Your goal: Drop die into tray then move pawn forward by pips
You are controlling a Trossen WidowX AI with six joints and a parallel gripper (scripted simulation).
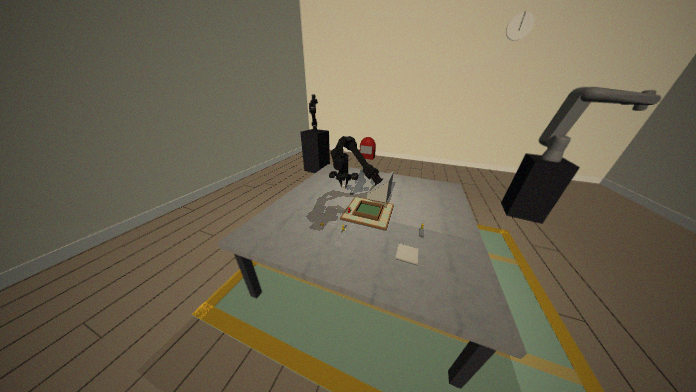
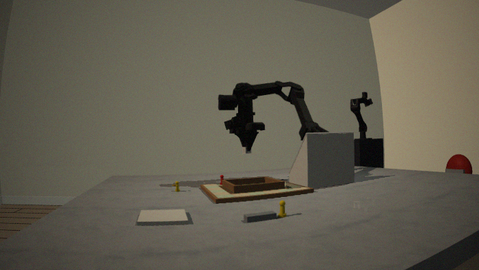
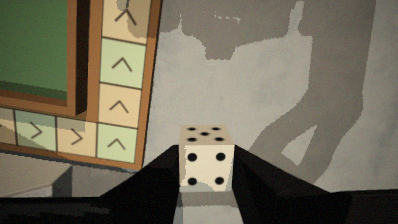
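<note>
My gripper tip is 11 cm short of the red pawn, 10 cm to the right of it and 10 cm above it. The rest, counted from my gripper tip: white die: right at my gripper tip; then dice tray floor: 20 cm to the left, 12 cm below, 3 cm ahead; then grey block: 54 cm to the left, 12 cm below, 8 cm ahead.
</note>
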